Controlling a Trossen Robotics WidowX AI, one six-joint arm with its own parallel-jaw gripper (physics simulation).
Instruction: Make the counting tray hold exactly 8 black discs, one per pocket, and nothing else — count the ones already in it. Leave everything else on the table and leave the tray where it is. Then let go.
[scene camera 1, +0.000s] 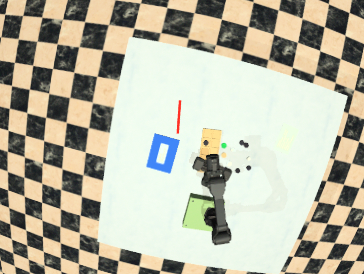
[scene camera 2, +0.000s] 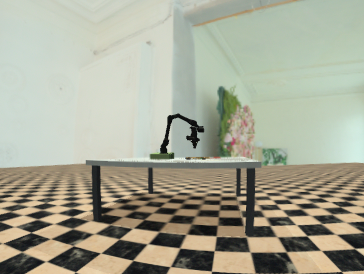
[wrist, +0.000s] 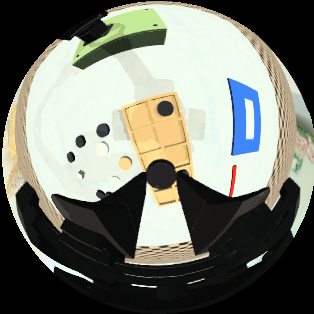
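My gripper (scene camera 2: 195, 146) (wrist: 160, 175) is shut on a black disc (wrist: 161, 174), held above the table and seen over the tan pocketed tray (scene camera 1: 215, 137) (wrist: 150, 135) in the wrist view. One black disc (wrist: 165, 108) sits in a tray pocket at the end nearer the arm's base. A second black disc (scene camera 1: 205, 142) (wrist: 184, 173) sits farther along, partly hidden by the held disc and finger in the wrist view. Loose black discs (scene camera 1: 237, 170) (scene camera 1: 248, 168) (scene camera 1: 241, 142) (scene camera 1: 246, 145) (wrist: 102, 130) (wrist: 80, 141) (wrist: 71, 157) lie beside the tray. The arm hides part of the tray in scene camera 1.
Beside the tray lie a green disc (scene camera 1: 223, 145), an orange disc (scene camera 1: 224, 155) (wrist: 125, 163), white discs (wrist: 102, 148) (wrist: 115, 179) and a pale block (wrist: 81, 175). Opposite are a blue frame (scene camera 1: 153, 152) (wrist: 240, 120) and red stick (scene camera 1: 179, 117) (wrist: 233, 180). A pale yellow patch (scene camera 1: 287, 137) lies farther off.
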